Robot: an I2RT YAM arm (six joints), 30 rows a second.
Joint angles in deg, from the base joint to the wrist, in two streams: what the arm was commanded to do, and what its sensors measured. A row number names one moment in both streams.
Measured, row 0:
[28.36 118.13 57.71 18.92 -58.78 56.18]
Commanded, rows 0 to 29:
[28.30 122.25 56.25 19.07 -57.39 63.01]
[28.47 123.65 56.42 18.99 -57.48 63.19]
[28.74 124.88 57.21 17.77 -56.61 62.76]
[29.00 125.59 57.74 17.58 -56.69 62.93]
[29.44 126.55 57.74 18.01 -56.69 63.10]
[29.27 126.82 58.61 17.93 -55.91 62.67]
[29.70 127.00 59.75 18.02 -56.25 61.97]
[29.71 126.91 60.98 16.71 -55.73 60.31]
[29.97 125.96 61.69 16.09 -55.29 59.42]
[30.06 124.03 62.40 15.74 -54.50 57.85]
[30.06 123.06 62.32 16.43 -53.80 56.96]
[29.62 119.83 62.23 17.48 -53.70 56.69]
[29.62 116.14 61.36 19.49 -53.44 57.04]
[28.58 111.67 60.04 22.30 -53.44 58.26]
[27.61 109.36 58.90 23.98 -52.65 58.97]
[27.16 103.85 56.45 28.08 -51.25 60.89]
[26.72 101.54 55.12 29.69 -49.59 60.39]
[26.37 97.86 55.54 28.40 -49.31 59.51]
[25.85 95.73 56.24 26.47 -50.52 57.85]
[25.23 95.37 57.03 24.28 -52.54 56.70]
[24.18 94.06 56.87 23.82 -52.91 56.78]
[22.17 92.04 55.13 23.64 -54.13 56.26]
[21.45 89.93 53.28 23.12 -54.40 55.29]
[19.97 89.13 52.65 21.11 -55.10 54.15]
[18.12 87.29 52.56 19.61 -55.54 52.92]
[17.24 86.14 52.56 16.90 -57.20 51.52]
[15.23 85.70 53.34 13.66 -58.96 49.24]
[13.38 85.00 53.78 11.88 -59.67 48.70]
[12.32 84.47 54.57 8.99 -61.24 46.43]
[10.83 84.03 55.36 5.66 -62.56 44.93]
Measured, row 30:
[13.96 85.91 54.22 15.94 -57.28 51.20]
